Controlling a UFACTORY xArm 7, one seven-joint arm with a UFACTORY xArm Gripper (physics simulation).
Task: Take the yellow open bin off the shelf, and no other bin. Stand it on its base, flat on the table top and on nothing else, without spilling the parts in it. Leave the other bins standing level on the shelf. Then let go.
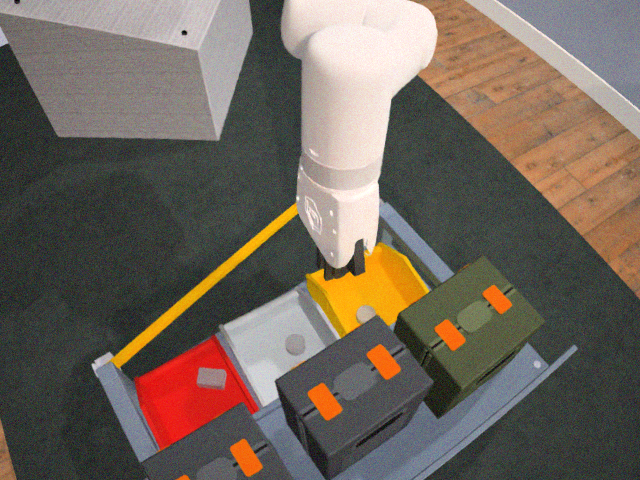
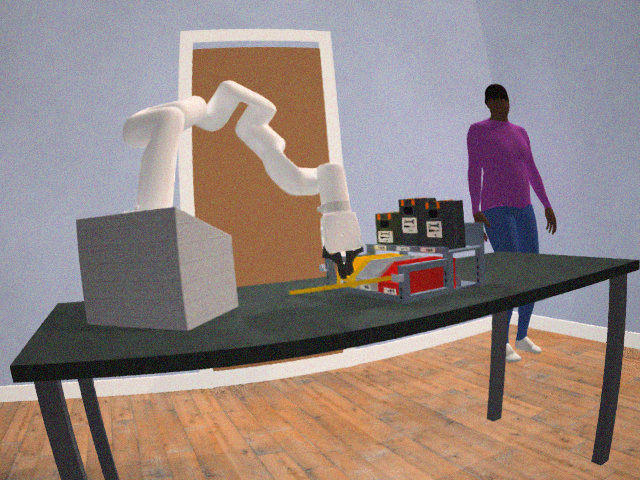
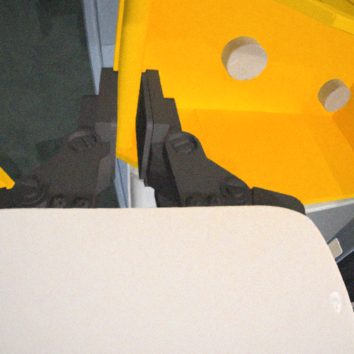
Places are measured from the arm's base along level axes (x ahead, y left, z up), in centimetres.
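Pixels of known places: gripper, fingertip midpoint: (image 1: 332,270) (image 2: 347,278); arm's base, link origin: (image 2: 152,227).
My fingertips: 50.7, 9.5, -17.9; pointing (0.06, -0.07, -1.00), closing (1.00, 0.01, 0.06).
Ahead of a thing's pixels: the offset from my fingertips to its top centre, as dx, dy, dz. "pt": to the spot under its first point. Level surfaces: height alone.
The yellow open bin @(+8.0, +1.8, +4.6) (image 1: 382,284) (image 2: 382,256) (image 3: 240,145) is in the front tier of the shelf @(pt +8.2, -26.5, +5.0) (image 1: 129,408), at the end beside the white bin @(+9.5, -9.2, +4.6) (image 1: 268,341). Whether it is raised at all is hard to tell. Round pale parts @(pt +6.3, +1.2, -1.6) (image 1: 365,314) (image 3: 244,58) lie in it. My gripper (image 1: 343,273) (image 2: 345,277) (image 3: 126,95) points down and is shut on the bin's front wall, one finger outside and one inside. The red bin @(+11.2, -19.9, +4.6) (image 1: 180,408) (image 2: 426,280) stands at the other end of the row. The white and red bins each hold a part.
A yellow bar (image 1: 206,284) (image 2: 315,289) runs in front of the shelf. An olive case @(+17.5, +4.0, +16.4) (image 1: 470,315) and dark grey cases @(+18.8, -7.8, +19.9) (image 1: 356,377) stand on the upper tier, close behind the bins. The grey robot pedestal (image 1: 129,87) (image 2: 134,268) stands on the dark table @(dz -3.5) (image 2: 258,320).
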